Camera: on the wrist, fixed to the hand. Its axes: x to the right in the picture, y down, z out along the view.
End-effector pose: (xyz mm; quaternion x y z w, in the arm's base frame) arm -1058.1 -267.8 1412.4 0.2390 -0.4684 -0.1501 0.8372
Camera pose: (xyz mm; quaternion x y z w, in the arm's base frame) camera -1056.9 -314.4 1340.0 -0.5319 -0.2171 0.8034 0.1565
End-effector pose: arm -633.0 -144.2 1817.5 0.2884 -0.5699 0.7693 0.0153
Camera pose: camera -590.5 -89.1 1868.3 0.5766 0.3357 0.0373 0.7439
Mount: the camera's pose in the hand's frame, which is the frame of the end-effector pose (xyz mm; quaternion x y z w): -28.8 -78.3 -21.3 0.0738 -0.0037 -0.9972 0.0150
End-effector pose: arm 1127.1 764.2 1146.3 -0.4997 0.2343 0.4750 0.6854
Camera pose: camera 1187.0 729.0 1197.1 -0.1888 -0.4622 -0.6918 0.5217
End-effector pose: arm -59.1 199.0 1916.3 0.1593 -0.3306 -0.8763 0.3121
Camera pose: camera -61.6 253.5 1849.7 -0.3518 -0.0881 0.3006 0.8821
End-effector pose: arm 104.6 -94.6 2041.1 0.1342 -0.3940 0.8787 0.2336
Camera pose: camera 168.5 -41.9 2064.4 0.4154 0.1919 -0.1912 0.8684
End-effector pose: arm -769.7 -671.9 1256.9 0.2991 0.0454 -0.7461 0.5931
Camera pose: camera -829.4 -615.3 1231.4 -0.0002 -0.2417 0.6071 0.7570
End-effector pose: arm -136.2 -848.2 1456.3 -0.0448 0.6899 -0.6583 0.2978
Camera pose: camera -148.5 -826.5 1538.7 0.6691 0.0840 0.3576 0.6461
